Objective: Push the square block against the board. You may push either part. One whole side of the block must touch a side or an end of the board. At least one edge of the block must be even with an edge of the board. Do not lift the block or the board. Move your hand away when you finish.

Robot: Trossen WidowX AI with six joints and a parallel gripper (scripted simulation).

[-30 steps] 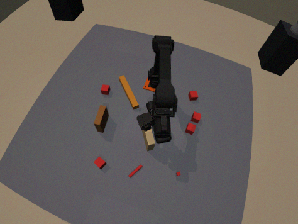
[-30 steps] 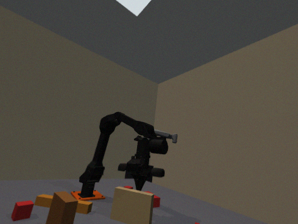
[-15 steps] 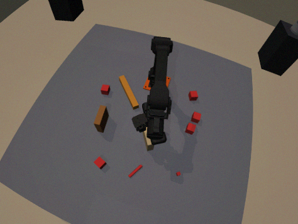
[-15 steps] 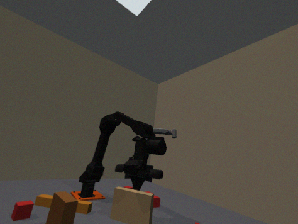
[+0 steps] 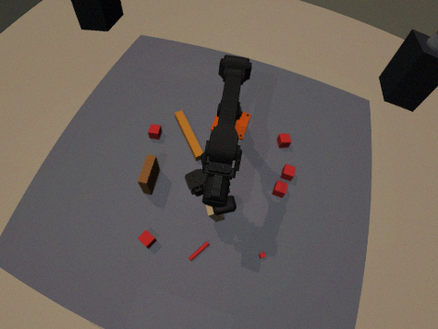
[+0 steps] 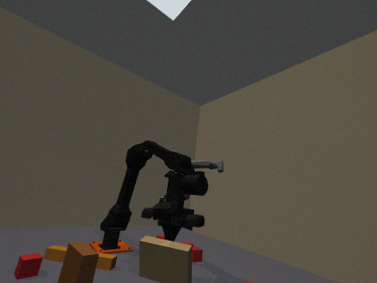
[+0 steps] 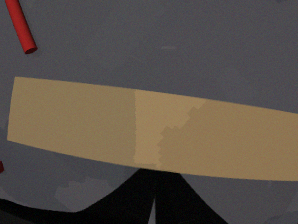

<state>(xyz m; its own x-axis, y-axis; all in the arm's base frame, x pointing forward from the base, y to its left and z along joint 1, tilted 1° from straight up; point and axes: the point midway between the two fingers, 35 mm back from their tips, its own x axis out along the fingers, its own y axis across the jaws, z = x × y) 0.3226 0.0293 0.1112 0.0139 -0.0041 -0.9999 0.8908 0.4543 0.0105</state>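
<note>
The tan square block is 3 cm below my gripper tip, 1 cm to the right of it and 1 cm ahead of it. Also, from my gripper tip: brown square block 23 cm to the right, 3 cm below, 1 cm behind; then tiny red cube 19 cm to the left, 15 cm ahead, 7 cm below; then thin red stick 18 cm ahead, 7 cm below, 1 cm to the right.
</note>
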